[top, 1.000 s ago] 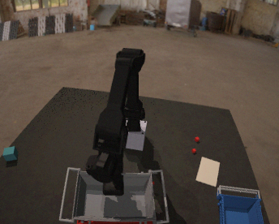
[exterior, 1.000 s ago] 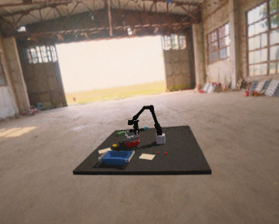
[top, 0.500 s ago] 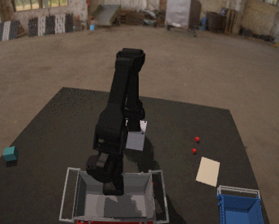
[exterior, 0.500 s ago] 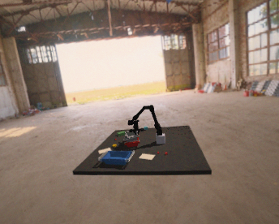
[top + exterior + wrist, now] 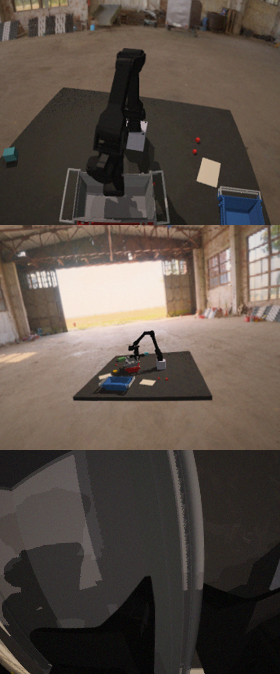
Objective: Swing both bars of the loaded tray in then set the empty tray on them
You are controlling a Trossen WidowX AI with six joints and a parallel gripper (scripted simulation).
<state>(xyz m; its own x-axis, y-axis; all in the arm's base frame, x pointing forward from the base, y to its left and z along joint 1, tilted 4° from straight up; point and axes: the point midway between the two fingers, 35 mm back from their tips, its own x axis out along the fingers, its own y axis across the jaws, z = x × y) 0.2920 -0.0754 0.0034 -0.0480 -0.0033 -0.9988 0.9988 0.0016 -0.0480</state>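
The grey tray lies 7 cm ahead of my gripper tip and 2 cm above it. Round my gripper tip: yellow object: 31 cm ahead, 8 cm below, 2 cm to the left; then green block: 43 cm to the right, 26 cm ahead, 7 cm below; then teal cube: 55 cm to the right, 15 cm behind, 7 cm below.
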